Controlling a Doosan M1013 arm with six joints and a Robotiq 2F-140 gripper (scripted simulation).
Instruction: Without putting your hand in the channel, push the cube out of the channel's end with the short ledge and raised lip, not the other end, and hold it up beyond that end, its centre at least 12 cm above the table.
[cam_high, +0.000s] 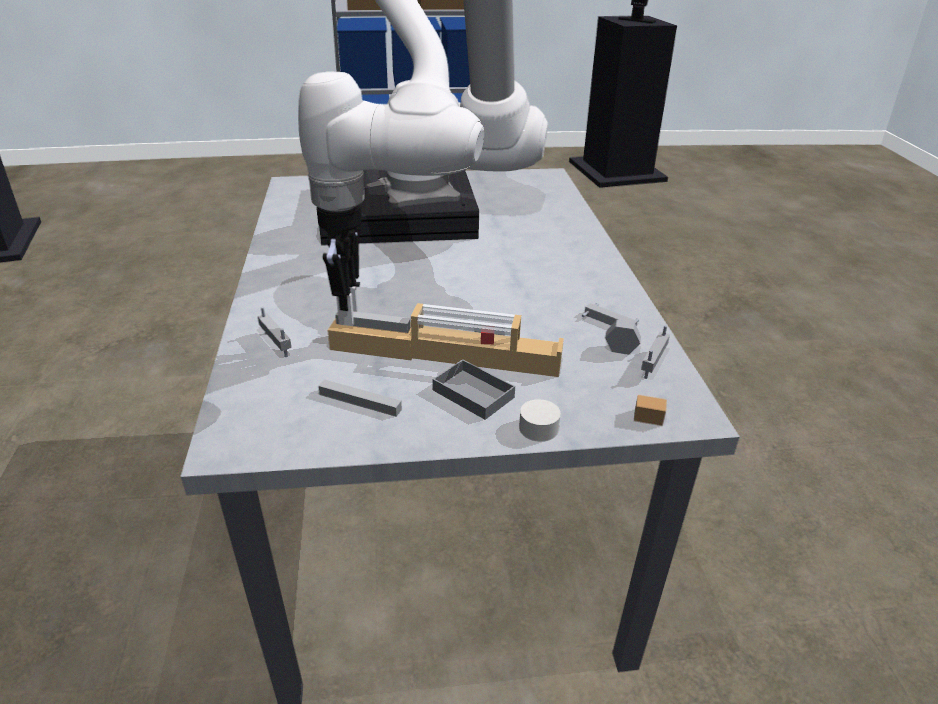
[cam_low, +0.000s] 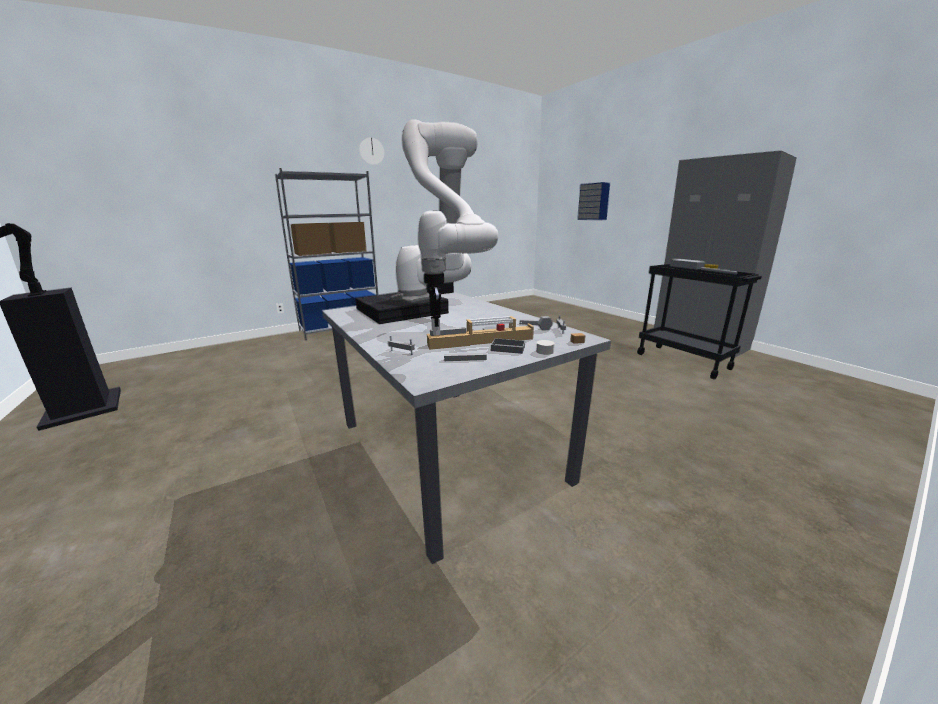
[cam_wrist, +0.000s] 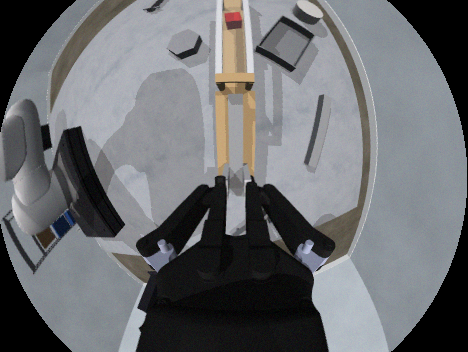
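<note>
The grey push rod lies 18 cm ahead of my hand, 8 cm below it and 1 cm to the right of it. Also, from my hand: grey tray: 21 cm ahead, 18 cm to the left, 8 cm below; then tan wooden channel: 20 cm to the left, 10 cm ahead, 3 cm below; then red cube: 23 cm to the left, 12 cm ahead, 3 cm below.
</note>
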